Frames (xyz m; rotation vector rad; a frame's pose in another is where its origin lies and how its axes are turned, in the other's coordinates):
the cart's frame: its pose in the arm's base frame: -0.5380 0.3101 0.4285 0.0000 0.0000 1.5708
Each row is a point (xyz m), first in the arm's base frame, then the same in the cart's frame.
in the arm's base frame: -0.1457 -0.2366 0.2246
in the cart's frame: -0.5467 -0.3923 -0.2039
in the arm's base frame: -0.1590 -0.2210 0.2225
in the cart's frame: -0.5311 -0.3790 -0.2060
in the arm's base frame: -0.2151 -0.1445 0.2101
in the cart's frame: -0.4546 -0.3229 -0.2184
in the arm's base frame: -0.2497 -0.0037 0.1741
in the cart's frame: -0.3138 -0.2883 -0.2544
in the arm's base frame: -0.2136 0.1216 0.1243
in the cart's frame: -0.1885 -0.3244 -0.3042
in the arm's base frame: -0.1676 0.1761 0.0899
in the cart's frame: -0.1340 -0.3704 -0.3386
